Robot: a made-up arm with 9 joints. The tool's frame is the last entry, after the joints. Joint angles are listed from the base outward.
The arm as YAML. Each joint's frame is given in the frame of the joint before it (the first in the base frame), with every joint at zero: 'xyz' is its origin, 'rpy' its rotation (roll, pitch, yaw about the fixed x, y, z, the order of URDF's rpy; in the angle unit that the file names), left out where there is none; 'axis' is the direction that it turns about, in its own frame. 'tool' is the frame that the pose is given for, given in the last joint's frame.
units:
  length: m
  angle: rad
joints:
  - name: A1
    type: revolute
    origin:
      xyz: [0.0, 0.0, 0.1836]
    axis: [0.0, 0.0, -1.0]
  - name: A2
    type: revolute
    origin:
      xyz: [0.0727, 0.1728, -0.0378]
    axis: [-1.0, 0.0, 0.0]
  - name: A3
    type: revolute
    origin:
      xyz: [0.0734, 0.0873, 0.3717]
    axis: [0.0, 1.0, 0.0]
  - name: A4
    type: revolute
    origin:
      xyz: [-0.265, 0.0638, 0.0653]
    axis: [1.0, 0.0, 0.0]
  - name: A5
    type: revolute
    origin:
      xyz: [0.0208, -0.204, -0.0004]
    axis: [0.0, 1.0, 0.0]
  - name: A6
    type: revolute
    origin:
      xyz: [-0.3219, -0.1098, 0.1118]
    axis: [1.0, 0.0, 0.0]
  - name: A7
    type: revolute
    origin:
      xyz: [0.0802, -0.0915, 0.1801]
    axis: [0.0, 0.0, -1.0]
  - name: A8
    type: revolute
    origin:
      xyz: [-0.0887, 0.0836, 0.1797]
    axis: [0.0, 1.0, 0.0]
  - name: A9
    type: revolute
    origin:
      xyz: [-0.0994, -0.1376, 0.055]
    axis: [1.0, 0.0, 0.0]
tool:
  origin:
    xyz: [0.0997, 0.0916, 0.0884]
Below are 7 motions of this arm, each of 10 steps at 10 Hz.
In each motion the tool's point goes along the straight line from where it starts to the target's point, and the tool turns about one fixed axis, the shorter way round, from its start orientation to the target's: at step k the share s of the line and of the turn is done. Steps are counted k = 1, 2, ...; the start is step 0. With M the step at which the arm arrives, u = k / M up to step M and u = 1 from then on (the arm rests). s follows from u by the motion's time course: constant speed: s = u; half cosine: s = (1 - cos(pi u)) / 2; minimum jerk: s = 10 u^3 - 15 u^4 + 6 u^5.
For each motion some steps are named. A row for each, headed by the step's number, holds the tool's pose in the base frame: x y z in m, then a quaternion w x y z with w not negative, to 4 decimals.
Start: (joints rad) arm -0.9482 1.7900 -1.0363 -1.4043 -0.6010 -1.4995 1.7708 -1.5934 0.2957
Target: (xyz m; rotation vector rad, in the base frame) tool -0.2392 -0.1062 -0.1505 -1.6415 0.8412 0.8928
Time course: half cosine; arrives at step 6
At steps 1, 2, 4, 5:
1: -0.1918 0.0684 0.0805 0.9060 -0.3727 0.0071 0.2003
2: -0.2011 0.0342 0.0352 0.8554 -0.4506 0.0794 0.2430
4: -0.2265 -0.0594 -0.0886 0.6516 -0.6240 0.2672 0.3387
5: -0.2358 -0.0937 -0.1339 0.5565 -0.6702 0.3293 0.3643

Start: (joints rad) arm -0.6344 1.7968 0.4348 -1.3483 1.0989 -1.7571 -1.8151 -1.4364 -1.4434
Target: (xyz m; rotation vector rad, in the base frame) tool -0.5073 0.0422 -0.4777 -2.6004 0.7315 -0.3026
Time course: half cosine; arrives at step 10
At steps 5, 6, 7, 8, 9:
5: -0.4161 0.2519 -0.4636 0.0977 -0.8423 0.5255 -0.0702
6: -0.4443 0.1871 -0.4679 0.1339 -0.8798 0.4485 -0.0830
7: -0.4697 0.1286 -0.4719 0.1656 -0.9070 0.3756 -0.0939
8: -0.4899 0.0823 -0.4750 0.1898 -0.9240 0.3159 -0.1021
9: -0.5028 0.0525 -0.4770 0.2050 -0.9327 0.2767 -0.1072

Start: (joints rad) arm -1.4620 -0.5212 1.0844 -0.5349 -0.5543 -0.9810 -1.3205 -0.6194 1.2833
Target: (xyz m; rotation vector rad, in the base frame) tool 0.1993 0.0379 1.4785 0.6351 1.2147 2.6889
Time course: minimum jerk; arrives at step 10
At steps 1, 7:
1: 0.1930 0.2115 1.3858 0.0532 0.1565 -0.6438 -0.7471
7: 0.1983 0.0665 1.4632 0.0431 0.1508 0.4496 0.8794

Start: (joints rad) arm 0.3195 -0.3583 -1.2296 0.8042 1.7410 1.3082 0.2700 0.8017 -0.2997
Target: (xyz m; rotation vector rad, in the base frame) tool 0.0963 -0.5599 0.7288 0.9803 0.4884 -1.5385
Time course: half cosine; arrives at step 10
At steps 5, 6, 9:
5: 0.2042 -0.5364 0.4642 0.6647 0.5814 0.4443 -0.1507
6: 0.1708 -0.5437 0.5460 0.6654 0.5519 0.3853 -0.3228
9: 0.1016 -0.5587 0.7159 0.5954 0.4325 0.2235 -0.6391

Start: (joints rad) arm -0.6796 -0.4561 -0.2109 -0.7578 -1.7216 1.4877 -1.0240 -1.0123 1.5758
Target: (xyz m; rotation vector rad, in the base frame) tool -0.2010 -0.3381 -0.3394 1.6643 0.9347 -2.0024
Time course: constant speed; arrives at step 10
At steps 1, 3, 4, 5, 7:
1: 0.3908 -0.4894 0.5377 0.6275 -0.0401 -0.0544 -0.7757
3: 0.2593 -0.4558 0.3428 0.5628 0.1167 0.0393 -0.8174
4: 0.1935 -0.4390 0.2453 0.5220 0.1937 0.0859 -0.8262
5: 0.1278 -0.4221 0.1479 0.4760 0.2688 0.1315 -0.8269
7: -0.0037 -0.3885 -0.0470 0.3705 0.4104 0.2185 -0.8040

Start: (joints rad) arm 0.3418 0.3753 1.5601 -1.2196 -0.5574 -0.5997 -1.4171 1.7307 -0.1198
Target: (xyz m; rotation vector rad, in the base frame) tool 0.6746 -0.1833 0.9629 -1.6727 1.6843 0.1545
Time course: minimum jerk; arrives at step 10
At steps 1, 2, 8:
1: 0.6780 0.6383 1.0431 0.4350 0.6013 -0.5291 -0.4115
2: 0.6779 0.5974 1.0391 0.3979 0.6173 -0.5480 -0.4002
8: 0.6748 -0.1353 0.9676 0.3271 -0.6657 0.6652 0.0856

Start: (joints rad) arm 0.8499 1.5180 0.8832 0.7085 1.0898 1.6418 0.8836 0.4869 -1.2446
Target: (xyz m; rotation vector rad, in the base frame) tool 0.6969 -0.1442 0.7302 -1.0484 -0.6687 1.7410
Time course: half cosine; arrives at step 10
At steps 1, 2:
1: 0.3727 0.5082 0.7054 0.0972 0.6287 0.4191 -0.6477
2: 0.3963 0.4607 0.7072 0.0536 0.6223 0.4139 -0.6623

